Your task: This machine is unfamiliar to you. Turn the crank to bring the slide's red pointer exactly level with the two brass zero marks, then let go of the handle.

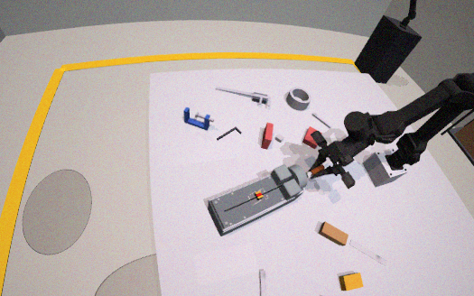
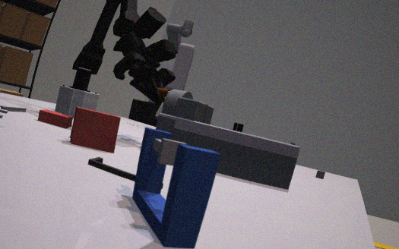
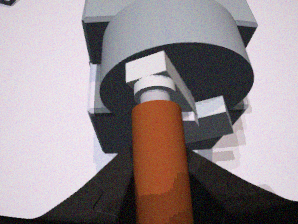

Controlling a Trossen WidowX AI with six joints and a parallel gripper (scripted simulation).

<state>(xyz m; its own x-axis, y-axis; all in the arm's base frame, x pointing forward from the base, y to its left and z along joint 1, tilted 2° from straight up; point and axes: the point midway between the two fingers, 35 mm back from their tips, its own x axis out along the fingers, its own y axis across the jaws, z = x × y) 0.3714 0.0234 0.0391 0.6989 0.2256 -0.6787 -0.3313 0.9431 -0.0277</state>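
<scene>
My gripper tip is 160 mm short of the red pointer, 40 mm to the right of it and 10 mm above it. Round my gripper tip: crank handle 20 mm behind, 20 mm above, 10 mm to the right; tan block 170 mm to the left, 80 mm below, 80 mm behind; black hex key 230 mm to the right, 190 mm ahead, 90 mm below.
</scene>
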